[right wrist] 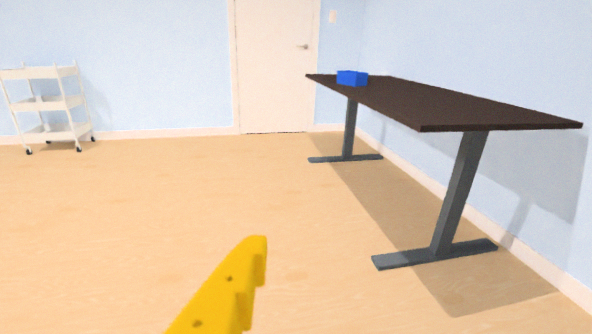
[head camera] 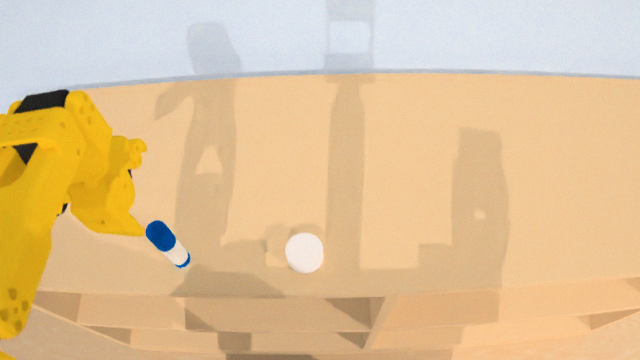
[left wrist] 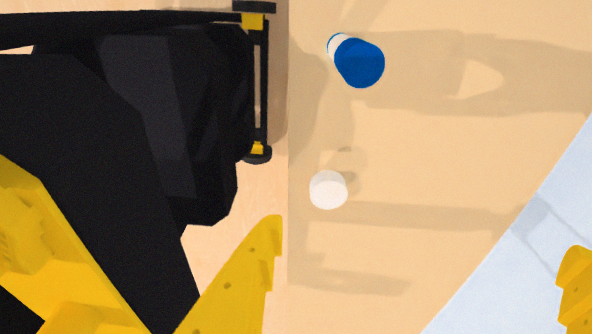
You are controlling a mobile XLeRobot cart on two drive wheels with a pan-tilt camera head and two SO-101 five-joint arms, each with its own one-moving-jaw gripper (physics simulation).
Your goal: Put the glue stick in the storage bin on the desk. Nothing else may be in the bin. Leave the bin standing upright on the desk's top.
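Frame: origin at the left arm's base, x ahead, y left, z up, level; millimetres.
Seen in the pictures: left hand, tool point: (head camera: pixel 139 229) (left wrist: pixel 281 229); right hand, tool point: (right wrist: pixel 265 254).
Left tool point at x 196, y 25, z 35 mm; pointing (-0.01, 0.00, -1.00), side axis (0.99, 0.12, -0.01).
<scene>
Offsets run from my left tool point to a thing's top centre. Level surfaces: height alone.
The glue stick @[dz -101, dx +40, dy +30 mm] (head camera: pixel 167 243) (left wrist: pixel 360 62), white with a blue cap and blue base, stands upright on the light wooden shelf unit's top @[dz -200 mm] (head camera: pixel 410 150) (left wrist: pixel 425 160). My left gripper (head camera: pixel 142 190) (left wrist: pixel 425 235) is open and empty, its jaws wide apart. In the head view its lower jaw tip appears close to the left of the blue cap; whether it touches is unclear. The storage bin (right wrist: pixel 352 78), small and blue, stands upright at the far end of the dark desk @[dz -90 mm] (right wrist: pixel 450 107). Its inside is hidden. My right gripper (right wrist: pixel 257 245) is open, one notched jaw showing, far from the bin.
A white round object @[dz -177, dx +53, dy -137 mm] (head camera: pixel 304 253) (left wrist: pixel 328 190) stands on the shelf unit's top, right of the glue stick in the head view. Black cart parts (left wrist: pixel 150 100) fill the left wrist view's left. A white trolley (right wrist: pixel 47 104) and a door (right wrist: pixel 272 65) stand behind the floor.
</scene>
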